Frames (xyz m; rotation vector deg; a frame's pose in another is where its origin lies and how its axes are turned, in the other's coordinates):
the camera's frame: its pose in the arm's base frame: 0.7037 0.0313 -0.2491 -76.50 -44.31 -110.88
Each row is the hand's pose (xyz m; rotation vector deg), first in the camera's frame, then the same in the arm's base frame.
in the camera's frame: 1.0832 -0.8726 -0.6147 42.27 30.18 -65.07
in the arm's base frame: -0.6135 -0.1058 0.4984 10.23 -110.82 -125.94
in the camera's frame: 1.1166 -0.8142 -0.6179 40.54 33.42 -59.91
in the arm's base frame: -0.5784 -0.1501 0.5350 9.26 -103.45 -126.68
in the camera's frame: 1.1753 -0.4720 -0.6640 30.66 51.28 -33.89
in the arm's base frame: -0.3514 -0.4056 0.6117 8.27 -65.44 -126.89
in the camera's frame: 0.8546 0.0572 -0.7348 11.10 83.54 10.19
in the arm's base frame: 0.1095 -0.7252 0.3409 16.26 -3.34 -113.10
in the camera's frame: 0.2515 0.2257 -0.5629 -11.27 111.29 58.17
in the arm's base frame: 0.4985 -0.5860 -0.1600 26.45 51.15 -81.56
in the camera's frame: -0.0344 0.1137 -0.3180 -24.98 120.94 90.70
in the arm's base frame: 0.6239 -0.2768 -0.3672 29.63 77.35 -54.86
